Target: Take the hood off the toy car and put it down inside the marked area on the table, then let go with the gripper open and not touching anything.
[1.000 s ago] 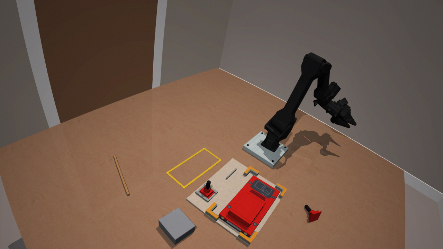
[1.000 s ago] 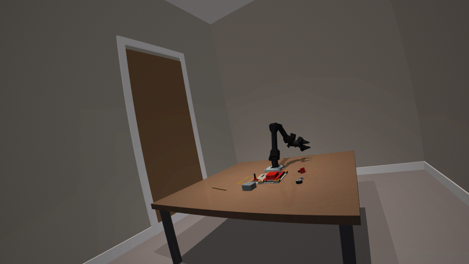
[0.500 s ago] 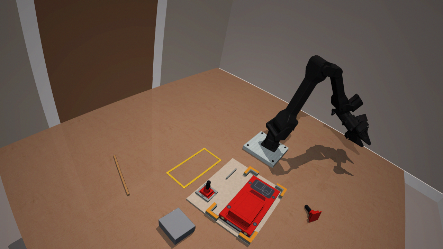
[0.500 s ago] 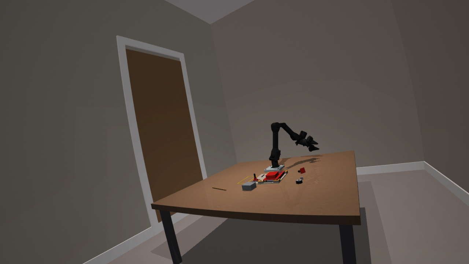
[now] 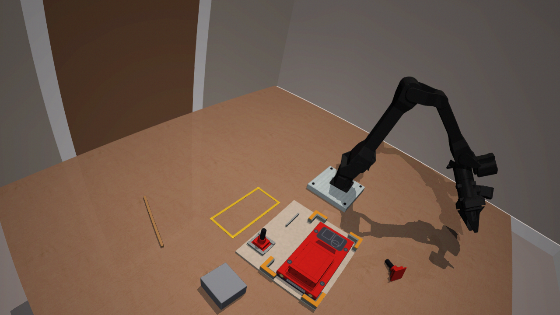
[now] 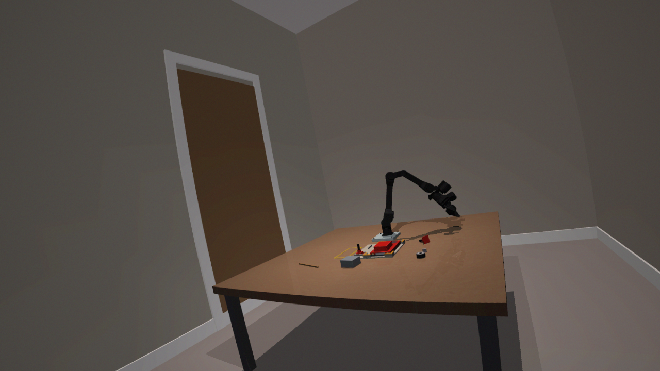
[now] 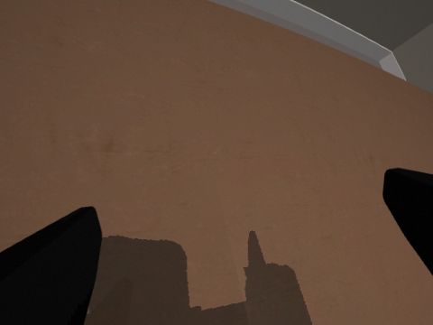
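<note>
My gripper tip is now 35 cm short of the hood, 36 cm to the left of it and 5 cm above it. Round my gripper tip: thin wooden stick 50 cm ahead, 74 cm to the right, 9 cm below.
</note>
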